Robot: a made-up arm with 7 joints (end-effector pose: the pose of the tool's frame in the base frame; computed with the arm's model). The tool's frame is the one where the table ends.
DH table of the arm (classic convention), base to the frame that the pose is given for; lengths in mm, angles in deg. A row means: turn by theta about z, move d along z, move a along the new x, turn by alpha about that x. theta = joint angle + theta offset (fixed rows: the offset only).
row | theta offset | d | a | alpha
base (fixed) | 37.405 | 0 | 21.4 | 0
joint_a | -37.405 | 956 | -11 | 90
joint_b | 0 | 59 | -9 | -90
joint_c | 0 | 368 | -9 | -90
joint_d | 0 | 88 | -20 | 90
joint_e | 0 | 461 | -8 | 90
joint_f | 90 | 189 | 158 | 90
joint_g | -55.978 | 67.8 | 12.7 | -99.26
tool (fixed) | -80.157 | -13.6 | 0 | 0
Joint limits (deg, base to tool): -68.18..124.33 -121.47..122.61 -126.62..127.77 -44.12..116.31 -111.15..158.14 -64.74..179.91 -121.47..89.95
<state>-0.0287 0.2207 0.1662 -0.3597 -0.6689 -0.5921 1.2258</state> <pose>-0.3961 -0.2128 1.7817 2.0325 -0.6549 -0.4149</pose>
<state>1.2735 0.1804 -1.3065 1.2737 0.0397 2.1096 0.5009</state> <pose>0.3800 -0.2427 1.6285 1.1671 -1.1146 0.4313</pose>
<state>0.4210 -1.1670 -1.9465 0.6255 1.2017 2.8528 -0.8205</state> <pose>0.5476 -0.0641 1.3607 -1.0453 -1.7930 -0.0386</pose>
Working (the frame after each row of the table, in the pose's form):
after base (fixed): 0.0170 0.0130 0.0000 0.0000 0.0000 0.6528
after joint_a: 0.0070 0.0085 0.9560 1.5455 0.3302 0.3302
after joint_b: 0.0278 -0.0468 0.9643 -0.2455 1.1489 0.3718
after joint_c: 0.3345 0.0997 1.1058 -2.3750 1.6734 -0.7863
after joint_d: 0.3828 0.1025 1.0297 -0.7417 0.9234 -1.6990
after joint_e: 0.7608 0.0020 1.2739 1.2794 0.3219 -1.2823
after joint_f: 0.5360 -0.0962 1.2969 -0.2693 0.5704 2.6378
after joint_g: 0.5375 -0.0578 1.3541 -2.0523 -0.7340 0.7968

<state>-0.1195 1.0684 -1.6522 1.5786 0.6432 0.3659 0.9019</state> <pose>-0.3749 -0.6322 0.9912 -2.9013 1.0510 0.0763</pose>
Working (the frame after each row of the table, in the pose's form):
after base (fixed): 0.0170 0.0130 0.0000 0.0000 0.0000 0.6528
after joint_a: 0.0061 0.0143 0.9560 1.5688 -0.0938 -0.0938
after joint_b: -0.0053 -0.0438 0.9481 -0.0638 -1.0671 -0.1079
after joint_c: -0.3241 0.0036 1.1260 -0.3093 0.4845 -1.6702
after joint_d: -0.3004 -0.0066 1.2124 1.6439 0.2918 -0.4983
after joint_e: -0.3778 -0.4598 1.1767 -3.0599 0.2410 -0.2232
after joint_f: -0.4271 -0.5863 0.9712 -0.7500 1.5124 -1.5647
after joint_g: -0.3753 -0.6313 0.9776 -1.5651 2.7098 0.1146

